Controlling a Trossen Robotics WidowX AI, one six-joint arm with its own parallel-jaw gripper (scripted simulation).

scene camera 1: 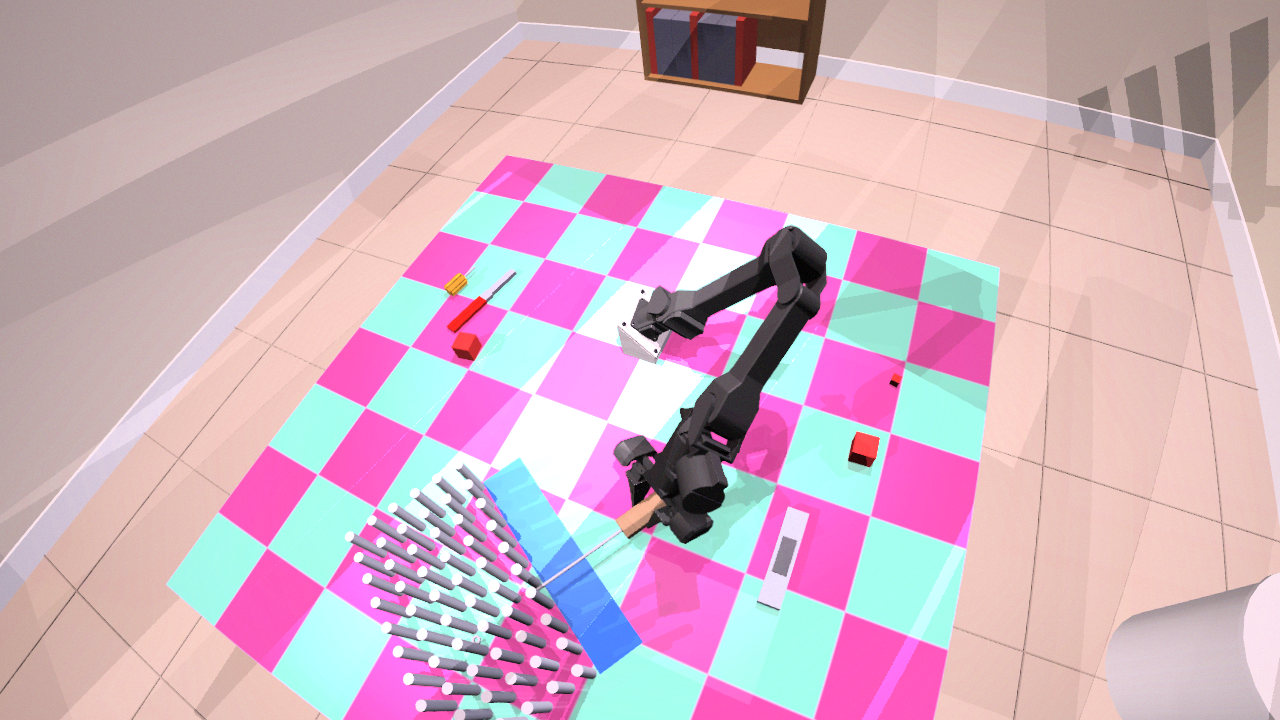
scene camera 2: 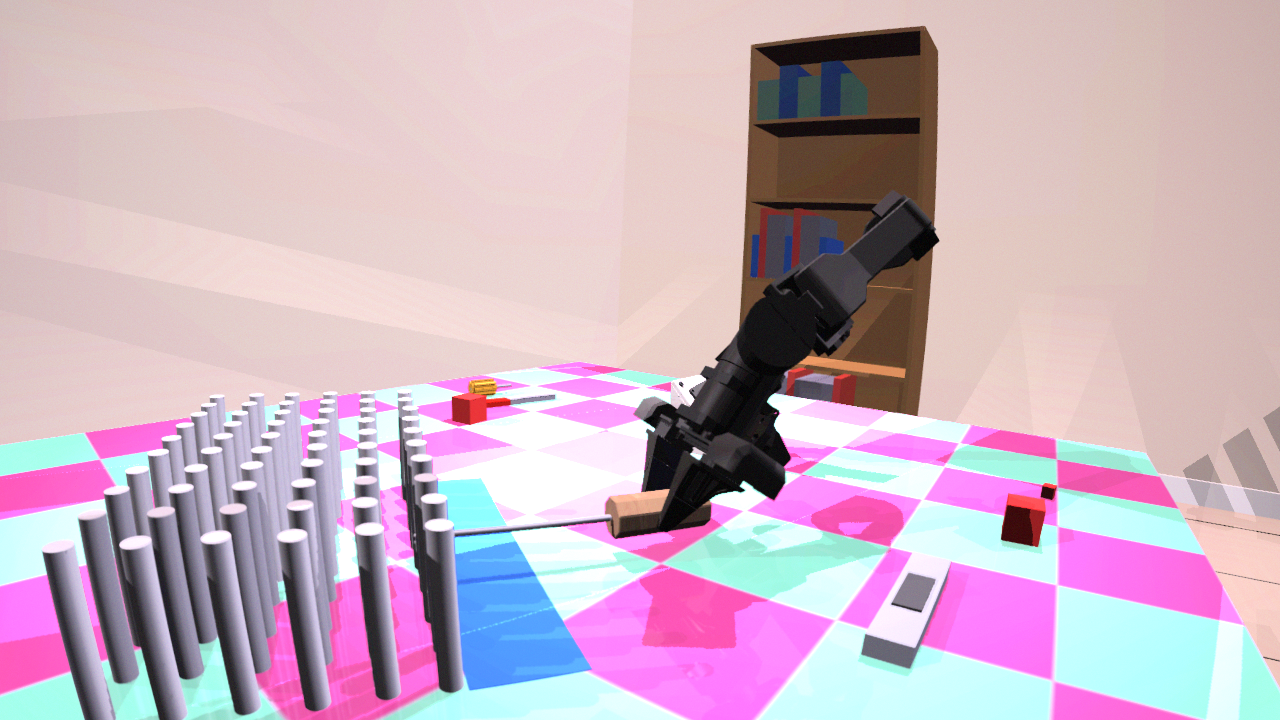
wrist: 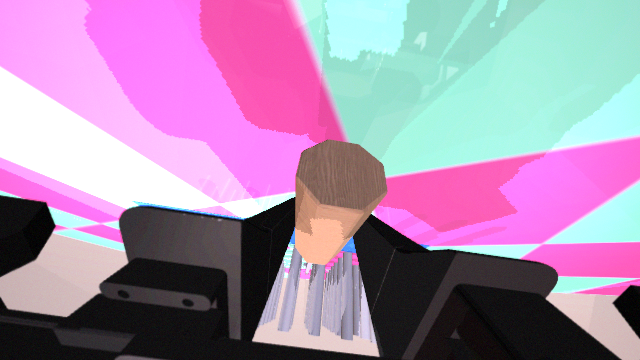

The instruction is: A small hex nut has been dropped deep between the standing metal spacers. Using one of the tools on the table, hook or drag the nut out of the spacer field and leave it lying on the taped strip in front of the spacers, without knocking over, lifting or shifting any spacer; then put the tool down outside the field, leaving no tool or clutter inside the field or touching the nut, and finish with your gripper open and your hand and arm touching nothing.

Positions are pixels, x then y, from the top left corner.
Labels:
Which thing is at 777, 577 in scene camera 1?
A grey flat bar.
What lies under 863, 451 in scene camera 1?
A red cube.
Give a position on a blue taped strip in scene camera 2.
510, 631

